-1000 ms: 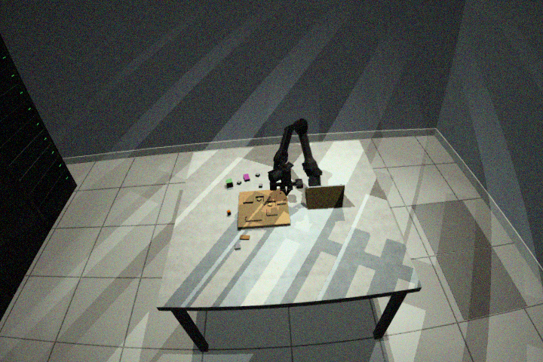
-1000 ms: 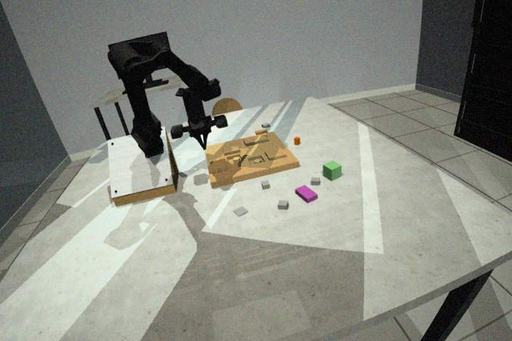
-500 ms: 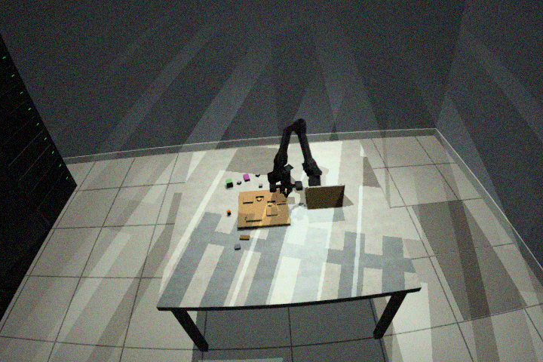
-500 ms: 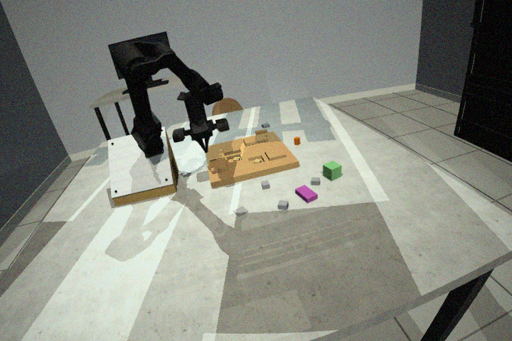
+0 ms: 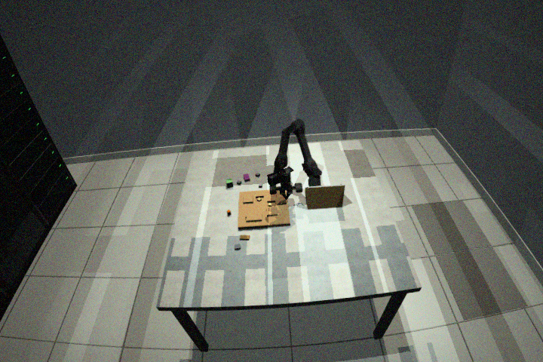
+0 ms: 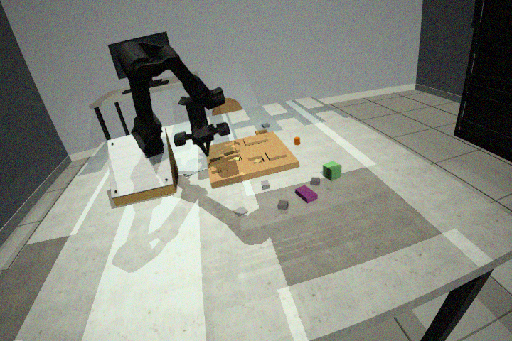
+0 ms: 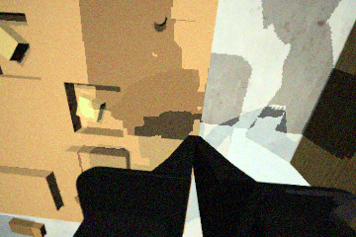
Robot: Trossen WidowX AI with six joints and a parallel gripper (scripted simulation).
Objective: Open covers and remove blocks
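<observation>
Now: the tan puzzle board 130 mm ahead of my gripper tip, 20 mm to the left of it and 30 mm below it. From my gripper tip the other things lie so: magenta block 230 mm ahead, 300 mm to the right, 50 mm below; then brown block 260 mm ahead, 220 mm to the left, 50 mm below; then orange cylinder 350 mm ahead, 20 mm to the left, 40 mm below.
</observation>
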